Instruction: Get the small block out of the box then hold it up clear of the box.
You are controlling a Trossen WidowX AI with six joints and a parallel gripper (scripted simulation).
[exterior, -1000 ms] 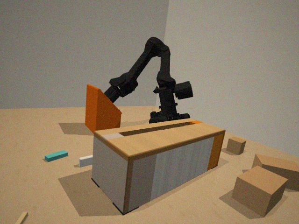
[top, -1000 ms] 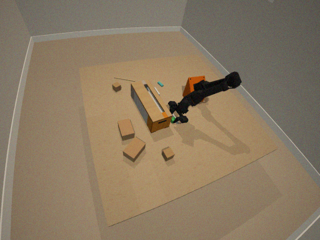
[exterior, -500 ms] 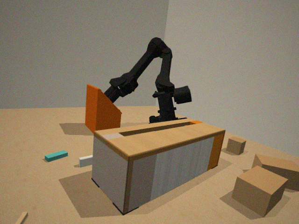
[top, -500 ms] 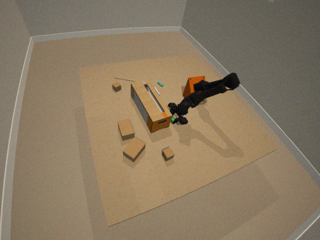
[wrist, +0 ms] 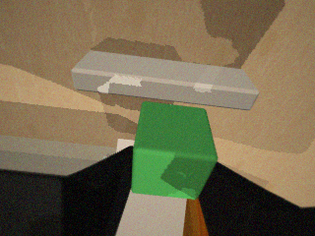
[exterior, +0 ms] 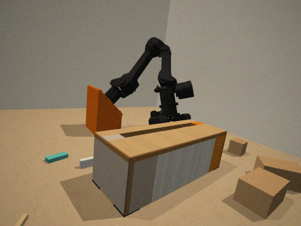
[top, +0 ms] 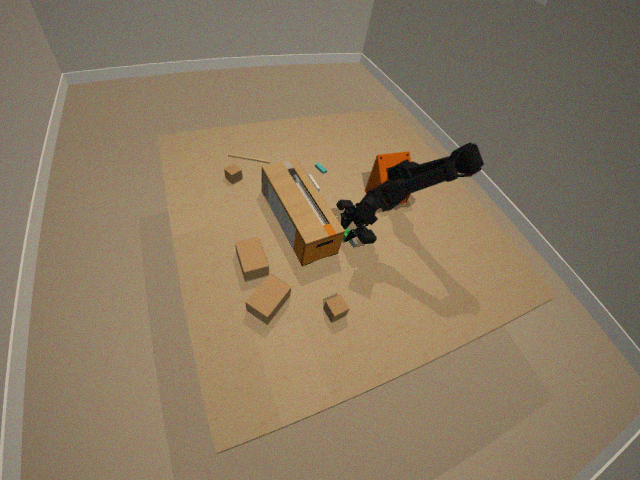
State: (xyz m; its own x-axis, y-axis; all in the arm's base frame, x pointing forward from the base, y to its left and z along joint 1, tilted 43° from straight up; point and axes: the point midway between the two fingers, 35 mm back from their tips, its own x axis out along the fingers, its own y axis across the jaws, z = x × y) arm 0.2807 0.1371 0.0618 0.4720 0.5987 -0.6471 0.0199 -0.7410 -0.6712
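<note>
Right now the small green block is 10 mm behind my gripper tip and 10 mm above it. Also, from my gripper tip: long wooden box 150 mm to the right, 70 mm ahead, 30 mm above; thin stick 550 mm to the right, 180 mm ahead, 30 mm below.
</note>
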